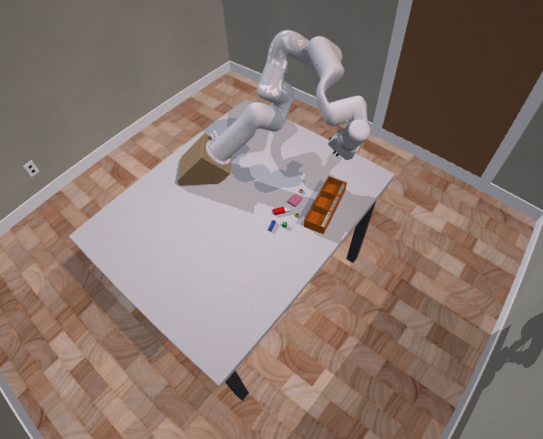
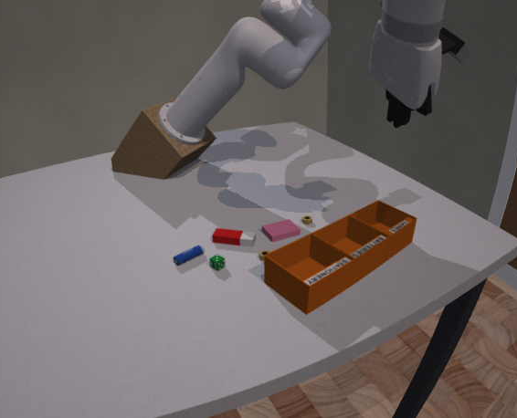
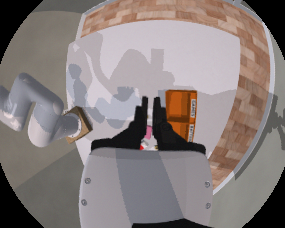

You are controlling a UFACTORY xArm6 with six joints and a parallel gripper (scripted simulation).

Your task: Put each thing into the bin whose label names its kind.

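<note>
The orange three-part bin lies 80 mm ahead of my hand, 90 mm to the right of it and 190 mm below it. Also, from my hand: pink eraser (20 mm behind, 180 mm to the right, 200 mm below); red-and-white eraser (250 mm to the right, 200 mm below); green die (70 mm ahead, 280 mm to the right, 200 mm below).
</note>
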